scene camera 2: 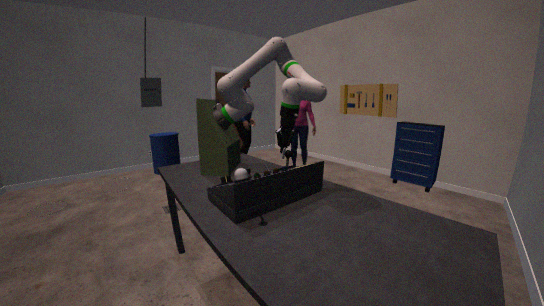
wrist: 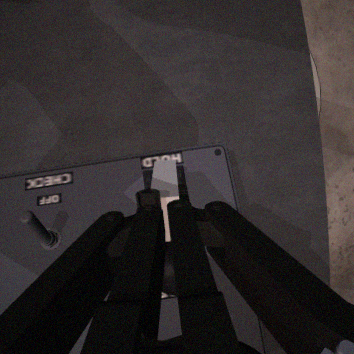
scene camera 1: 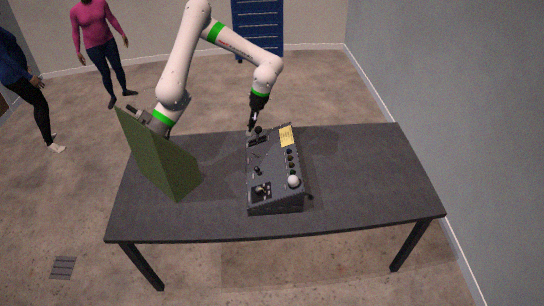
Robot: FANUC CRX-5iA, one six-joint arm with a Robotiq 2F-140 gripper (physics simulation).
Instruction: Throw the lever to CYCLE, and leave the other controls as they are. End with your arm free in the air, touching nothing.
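Note:
The sloped grey control console stands on the table. Its lever's black ball knob stands up over the slot at the console's far end. In the wrist view the fingers mostly hide the knob and slot, and the lever's exact setting cannot be told. The HOLD label shows partly behind the fingertips; the CYCLE label cannot be read. My gripper is shut and empty, its tips low beside the knob on the HOLD side. Whether it touches the lever is unclear.
A toggle switch stands beside the CHECK and OFF labels. A small black-knobbed control, a white ball and a yellow note are on the console. A green angled block stands by the arm's base.

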